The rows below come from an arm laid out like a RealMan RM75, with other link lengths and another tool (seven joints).
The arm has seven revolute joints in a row. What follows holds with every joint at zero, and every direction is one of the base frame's. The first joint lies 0.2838 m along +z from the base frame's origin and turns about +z. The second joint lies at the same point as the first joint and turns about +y. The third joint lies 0.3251 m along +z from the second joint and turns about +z. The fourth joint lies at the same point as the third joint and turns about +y. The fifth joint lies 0.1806 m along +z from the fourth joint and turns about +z. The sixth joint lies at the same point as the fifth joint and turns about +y. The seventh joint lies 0.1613 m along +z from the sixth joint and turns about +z. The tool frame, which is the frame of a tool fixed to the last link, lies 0.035 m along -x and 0.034 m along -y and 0.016 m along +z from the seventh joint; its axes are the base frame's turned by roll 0, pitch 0.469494 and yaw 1.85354 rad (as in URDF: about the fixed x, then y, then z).
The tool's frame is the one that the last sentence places.
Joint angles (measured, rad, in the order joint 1, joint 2, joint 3, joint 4, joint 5, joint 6, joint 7), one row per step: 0.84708, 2.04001, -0.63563, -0.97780, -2.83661, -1.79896, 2.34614; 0.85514, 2.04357, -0.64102, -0.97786, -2.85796, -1.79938, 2.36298; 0.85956, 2.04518, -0.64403, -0.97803, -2.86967, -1.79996, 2.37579; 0.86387, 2.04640, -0.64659, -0.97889, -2.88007, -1.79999, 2.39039; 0.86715, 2.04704, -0.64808, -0.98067, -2.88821, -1.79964, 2.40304; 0.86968, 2.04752, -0.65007, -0.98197, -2.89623, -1.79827, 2.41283; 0.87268, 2.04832, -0.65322, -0.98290, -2.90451, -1.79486, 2.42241
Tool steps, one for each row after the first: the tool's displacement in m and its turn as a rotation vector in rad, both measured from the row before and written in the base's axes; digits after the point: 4 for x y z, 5 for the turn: 0.0000, 0.0003, -0.0009, -0.00436, -0.02009, -0.01285; 0.0002, 0.0001, -0.0002, -0.00098, -0.01117, -0.01034; 0.0001, 0.0004, 0.0002, 0.00161, -0.01025, -0.01130; 0.0002, 0.0005, 0.0006, 0.00358, -0.00828, -0.00956; 0.0004, 0.0005, 0.0006, 0.00313, -0.00884, -0.00724; 0.0002, 0.0009, 0.0005, 0.00380, -0.01006, -0.00559
